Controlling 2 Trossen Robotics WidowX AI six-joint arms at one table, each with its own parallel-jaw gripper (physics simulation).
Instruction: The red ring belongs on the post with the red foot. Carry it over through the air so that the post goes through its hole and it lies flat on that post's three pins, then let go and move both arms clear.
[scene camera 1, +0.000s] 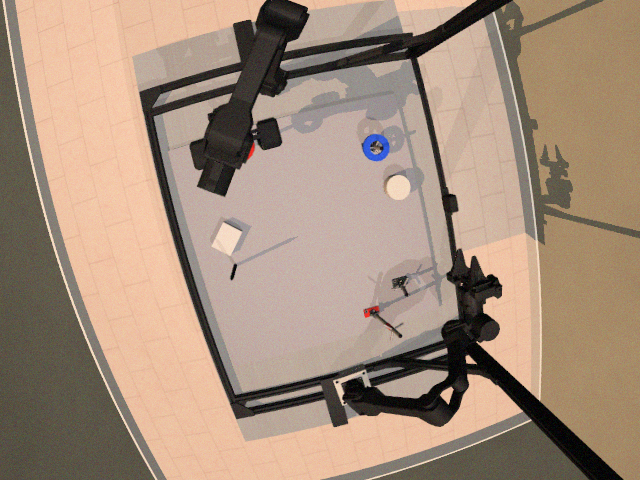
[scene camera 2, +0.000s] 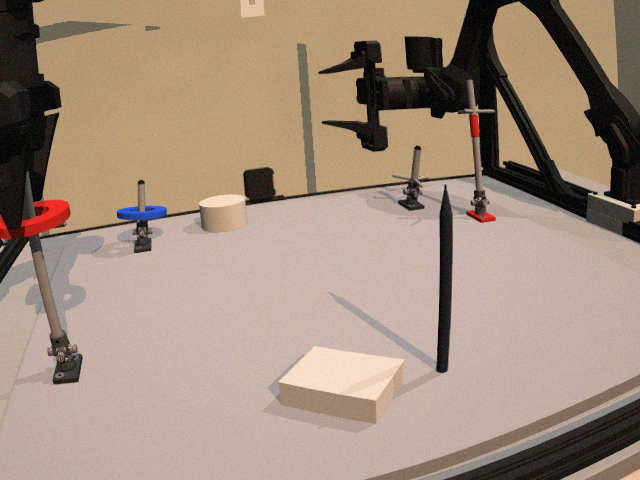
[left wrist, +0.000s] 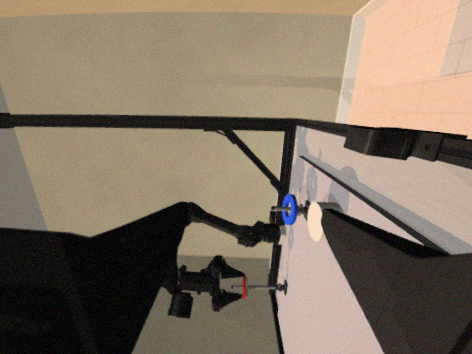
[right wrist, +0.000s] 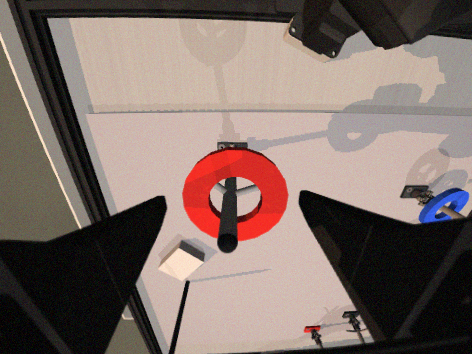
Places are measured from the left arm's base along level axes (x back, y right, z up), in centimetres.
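Where they show: left gripper, fingertip midpoint: (scene camera 1: 466, 252) (scene camera 2: 320, 97) (left wrist: 254, 212); right gripper, fingertip midpoint: (scene camera 2: 26, 213) (left wrist: 242, 285) (right wrist: 233, 199); left arm's base at its link origin: (scene camera 1: 353, 388) (scene camera 2: 629, 197); right arm's base at its link origin: (scene camera 1: 268, 82) (left wrist: 278, 232) (right wrist: 326, 15).
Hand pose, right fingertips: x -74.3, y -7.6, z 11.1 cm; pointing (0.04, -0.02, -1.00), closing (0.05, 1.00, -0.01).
Each offset is from my right fingertips to the top centre of the thing. "spot": to the spot under its first point.
The red ring {dx +0.2, dy +0.1, dz +0.1 cm} (scene camera 1: 251, 150) (scene camera 2: 56, 212) (left wrist: 244, 295) (right wrist: 197, 200) lies about flat near the top of a tall leaning post {spot: dx +0.4, dy -0.6, dz -5.9 cm} (scene camera 2: 45, 286) (right wrist: 228, 220) with a dark foot; the post passes through its hole and pins show beneath. My right gripper (scene camera 2: 25, 211) (right wrist: 233, 199) is open, with a fingertip at either side of the ring and no grip on it. The post with the red foot {spot: dx +52.9, dy +19.1, dz -13.0 cm} (scene camera 1: 371, 311) (scene camera 2: 476, 155) (right wrist: 312, 329) is tall, with pins high up and a red band. My left gripper (scene camera 1: 466, 255) (scene camera 2: 321, 97) (left wrist: 254, 212) is open and empty, raised beyond the table edge.
A blue ring {dx +10.4, dy +32.1, dz -8.6 cm} (scene camera 1: 367, 147) (scene camera 2: 124, 212) sits on a short post. A pale cylinder {dx +22.1, dy +35.1, dz -10.6 cm} (scene camera 1: 398, 187) (scene camera 2: 223, 214) stands near it. A bare short post {spot: dx +48.2, dy +28.2, dz -8.3 cm} (scene camera 2: 415, 167) stands beside the red-foot post. A pale block {dx +20.9, dy -11.1, dz -12.1 cm} (scene camera 1: 227, 237) (scene camera 2: 336, 377) lies by an upright black pointed rod {dx +28.6, dy -11.6, dz -0.1 cm} (scene camera 2: 445, 289).
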